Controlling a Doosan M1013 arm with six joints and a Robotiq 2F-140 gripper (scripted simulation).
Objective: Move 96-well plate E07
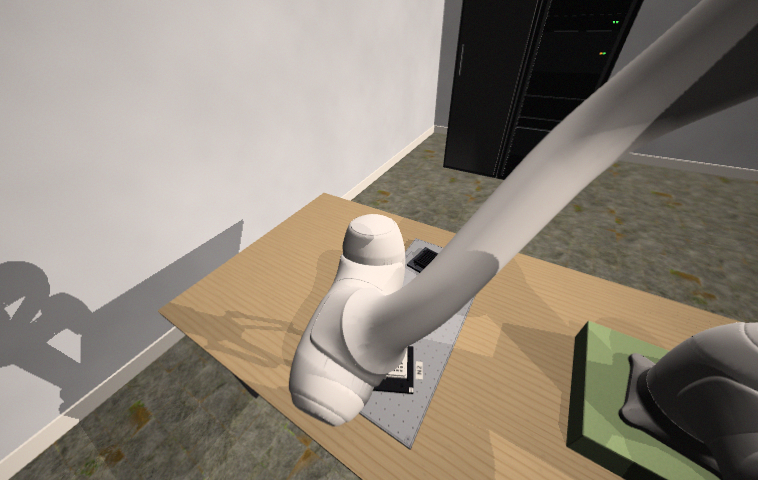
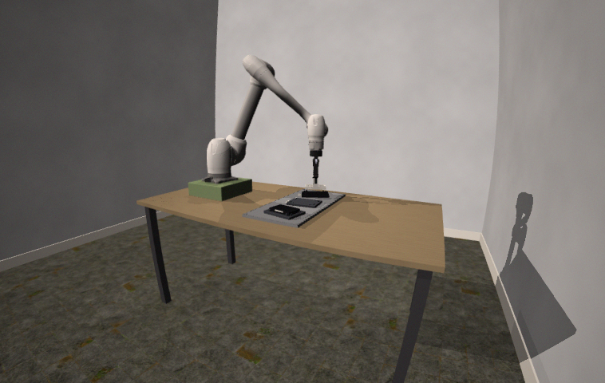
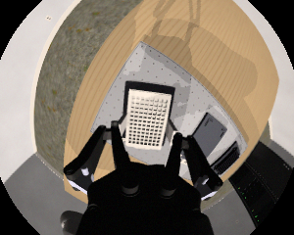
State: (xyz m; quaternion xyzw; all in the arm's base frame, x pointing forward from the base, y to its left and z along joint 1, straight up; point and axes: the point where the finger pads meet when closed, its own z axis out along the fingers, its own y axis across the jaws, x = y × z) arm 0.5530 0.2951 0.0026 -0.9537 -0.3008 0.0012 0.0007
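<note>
The landing nest N3 lies 6 cm ahead of my hand, 20 cm to the right of it and 7 cm below it. The rest, counted from my hand: white 96-well plate E07 (2 cm below); n2 label (8 cm behind, 6 cm to the right, 7 cm below); plate nest N2 (7 cm below).
</note>
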